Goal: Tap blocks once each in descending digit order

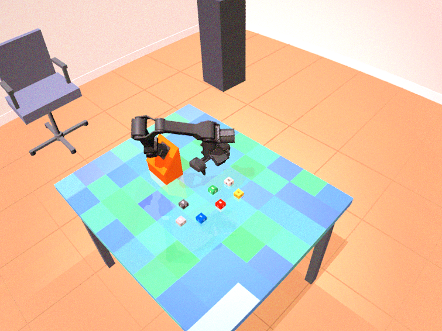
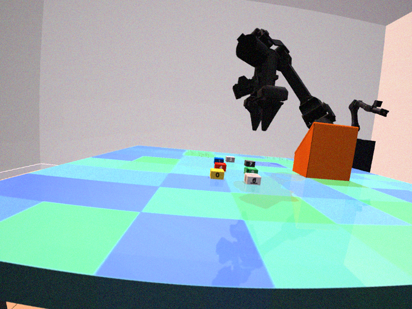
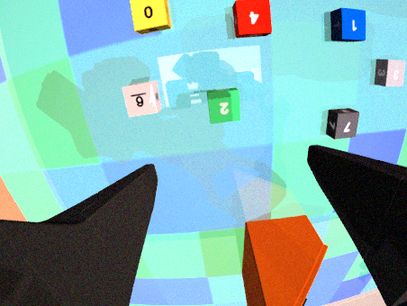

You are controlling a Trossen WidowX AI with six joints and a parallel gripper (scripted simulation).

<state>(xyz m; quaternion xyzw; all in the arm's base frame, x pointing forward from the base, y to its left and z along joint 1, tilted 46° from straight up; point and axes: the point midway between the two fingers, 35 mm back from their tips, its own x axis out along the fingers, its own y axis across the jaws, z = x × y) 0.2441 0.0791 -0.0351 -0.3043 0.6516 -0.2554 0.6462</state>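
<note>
Now: the dark grey block 15 cm to the right of my gripper tip, 12 cm below it and 2 cm behind it. From my gripper tip the other things lie so: green block 12 cm below, 1 cm to the right, 1 cm ahead; then red block 12 cm below, 9 cm ahead, 4 cm to the right; then white block 12 cm below, 8 cm to the left, 2 cm ahead.
</note>
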